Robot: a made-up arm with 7 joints.
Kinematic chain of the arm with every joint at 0, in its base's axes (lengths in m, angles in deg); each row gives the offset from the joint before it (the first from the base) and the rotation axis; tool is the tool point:
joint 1: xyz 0 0 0.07 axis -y
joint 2: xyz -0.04 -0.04 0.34 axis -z
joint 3: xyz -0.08 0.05 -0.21 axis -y
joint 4: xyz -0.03 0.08 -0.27 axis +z
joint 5: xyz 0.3 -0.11 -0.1 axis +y
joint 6: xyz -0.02 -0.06 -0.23 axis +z
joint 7: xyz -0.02 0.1 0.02 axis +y
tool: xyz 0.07 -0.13 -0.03
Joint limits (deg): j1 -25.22..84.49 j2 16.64..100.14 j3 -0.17..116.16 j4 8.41..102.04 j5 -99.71..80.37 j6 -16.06..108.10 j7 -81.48..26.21
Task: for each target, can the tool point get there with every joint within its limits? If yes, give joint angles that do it. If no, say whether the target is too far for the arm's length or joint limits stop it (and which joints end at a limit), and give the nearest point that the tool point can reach.
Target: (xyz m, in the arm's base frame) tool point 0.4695 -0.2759 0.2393
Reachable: yes | joints 73.32 67.16 9.51 34.49 -5.40 65.75 -9.26
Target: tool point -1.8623 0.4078 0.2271
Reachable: no: too far | nearest point -0.8101 0.1684 0.2513 | short by 1.079 m
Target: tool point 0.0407 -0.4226 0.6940
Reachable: yes | joints 36.69 66.26 71.10 30.79 -61.84 27.67 14.17
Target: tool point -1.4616 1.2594 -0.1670
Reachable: no: too far | nearest point -0.6764 0.4105 0.2377 | short by 1.225 m
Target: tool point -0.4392 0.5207 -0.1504
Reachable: no: joint limits stop it (at a limit: joint 1, joint 2, joint 3, joint 4, joint 6) | nearest point -0.1495 0.5099 -0.3176 | short by 0.335 m
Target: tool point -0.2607 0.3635 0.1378
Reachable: no: joint limits stop it (at a limit: joint 1, joint 2, joint 3, joint 5) | nearest point -0.4024 0.4720 0.3478 | short by 0.276 m
